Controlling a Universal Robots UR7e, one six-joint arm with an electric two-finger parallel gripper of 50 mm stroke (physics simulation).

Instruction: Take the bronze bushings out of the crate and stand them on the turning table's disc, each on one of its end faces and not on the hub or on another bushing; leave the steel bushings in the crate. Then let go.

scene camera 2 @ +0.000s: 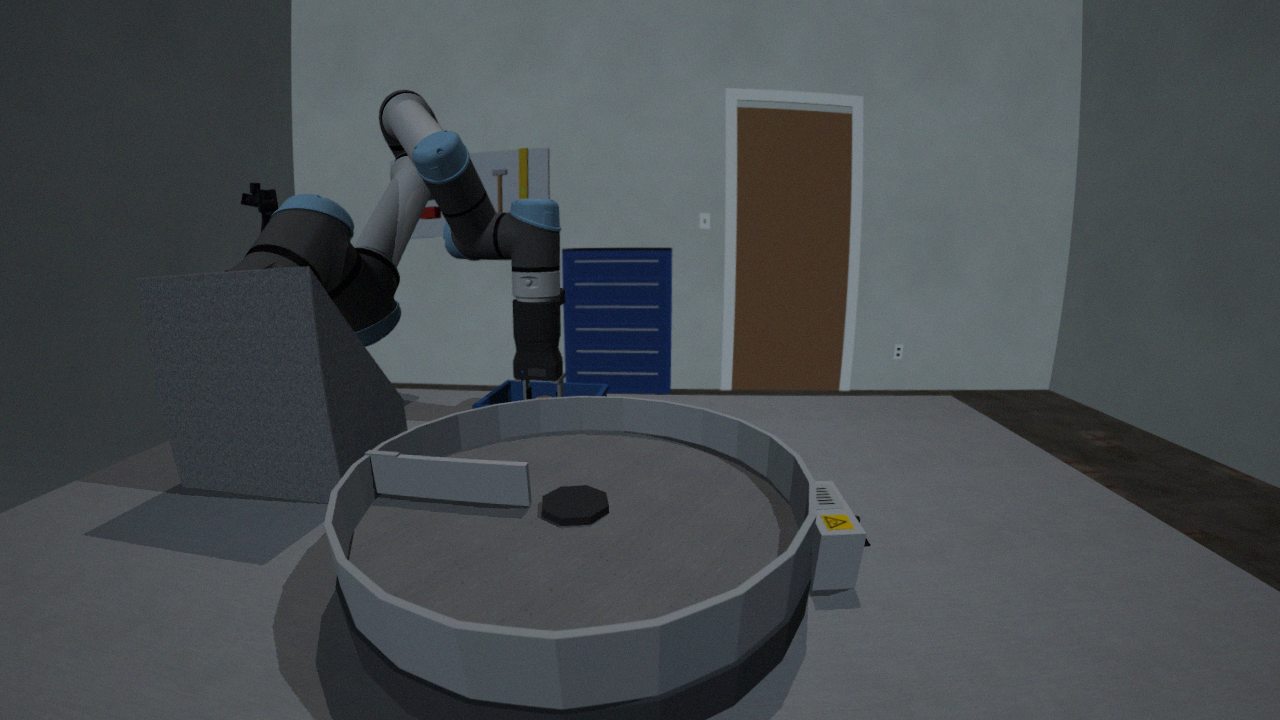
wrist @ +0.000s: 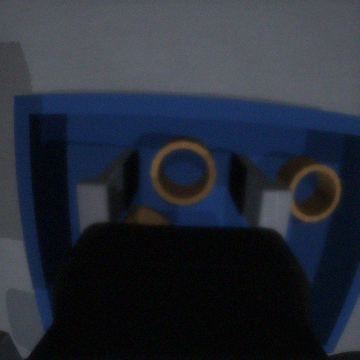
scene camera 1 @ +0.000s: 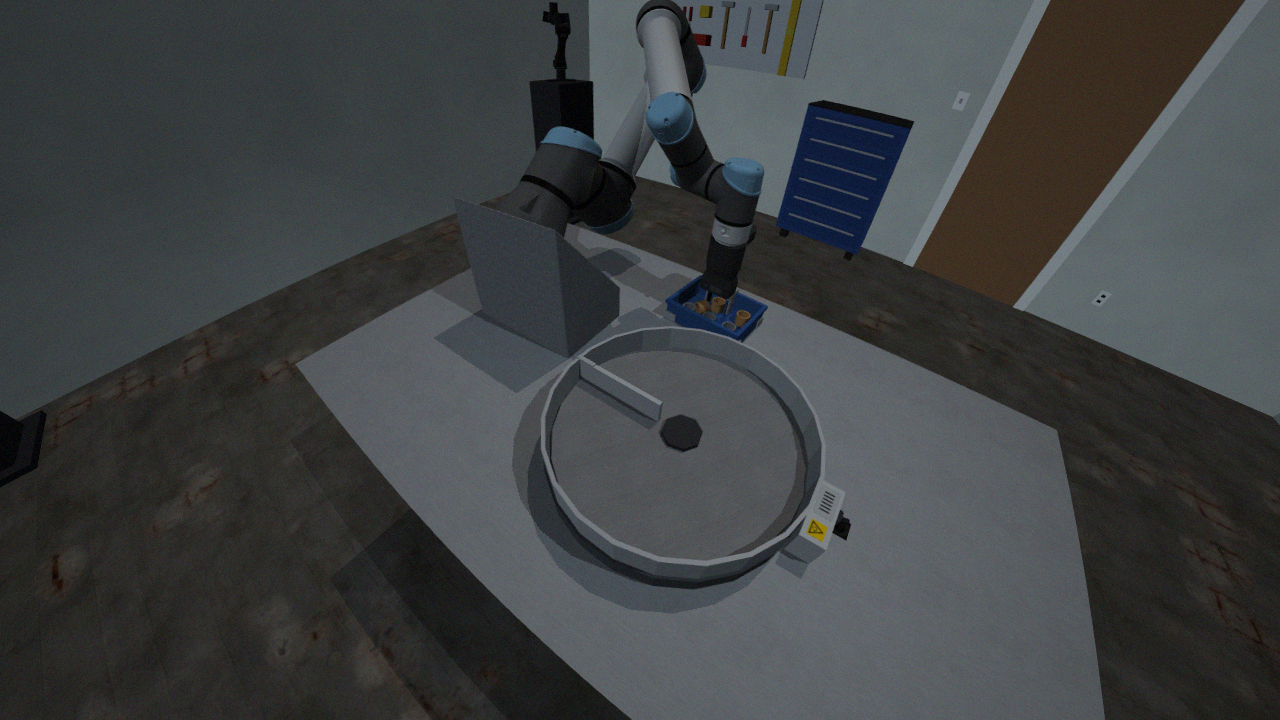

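Pixels of known places: gripper, fingertip midpoint: (wrist: 183, 169) (scene camera 1: 717, 306); arm's base, origin of the base link: (scene camera 2: 253, 329) (scene camera 1: 525, 234).
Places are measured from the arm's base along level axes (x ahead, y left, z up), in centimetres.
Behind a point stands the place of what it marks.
Note:
The blue crate (scene camera 1: 707, 325) {x 33.5, y 19.4, z -16.6 cm} (scene camera 2: 586, 389) {x 37.3, y 32.9, z -16.0 cm} (wrist: 175, 103) {x 30.0, y 33.5, z -15.1 cm} stands behind the turning table. My gripper (scene camera 1: 718, 302) {x 30.4, y 29.9, z -18.8 cm} (scene camera 2: 543, 390) {x 30.4, y 29.9, z -18.8 cm} (wrist: 183, 169) {x 30.4, y 29.9, z -18.8 cm} is open and empty, pointing down into the crate. One bronze bushing (wrist: 183, 199) {x 30.5, y 28.8, z -17.1 cm} stands upright between the spread fingers. Another bronze bushing (scene camera 1: 742, 318) {x 37.9, y 28.0, z -17.2 cm} (wrist: 326, 194) {x 38.7, y 29.1, z -18.1 cm} stands right of the right finger. A third bronze bushing (wrist: 146, 216) {x 28.4, y 26.9, z -19.0 cm} shows partly, seemingly tipped, beside the left finger, mostly hidden by the gripper body. Steel bushings show small in scene camera 1; the gripper body hides that area in the wrist view. The disc (scene camera 1: 716, 501) {x 56.0, y -14.8, z -14.9 cm} (scene camera 2: 644, 564) {x 53.0, y -16.4, z -14.8 cm} carries no bushing.
A dark hub (scene camera 1: 681, 432) {x 45.8, y -9.0, z -14.0 cm} (scene camera 2: 575, 505) {x 46.0, y -9.5, z -14.0 cm} sits mid-disc. A raised rim wall (scene camera 1: 671, 565) {x 56.4, y -26.7, z -11.4 cm} (scene camera 2: 554, 653) {x 49.8, y -29.4, z -11.6 cm} surrounds the disc, with a straight bar (scene camera 1: 617, 386) {x 33.5, y -9.9, z -11.8 cm} (scene camera 2: 452, 480) {x 34.1, y -9.8, z -12.5 cm} reaching inward. A grey block (scene camera 1: 528, 286) {x 7.6, y -6.2, z -5.9 cm} (scene camera 2: 241, 385) {x 4.1, y -6.6, z -5.5 cm} stands left; a white box (scene camera 1: 814, 528) {x 68.8, y -10.1, z -14.3 cm} (scene camera 2: 836, 555) {x 69.0, y -12.1, z -16.5 cm} adjoins the rim.

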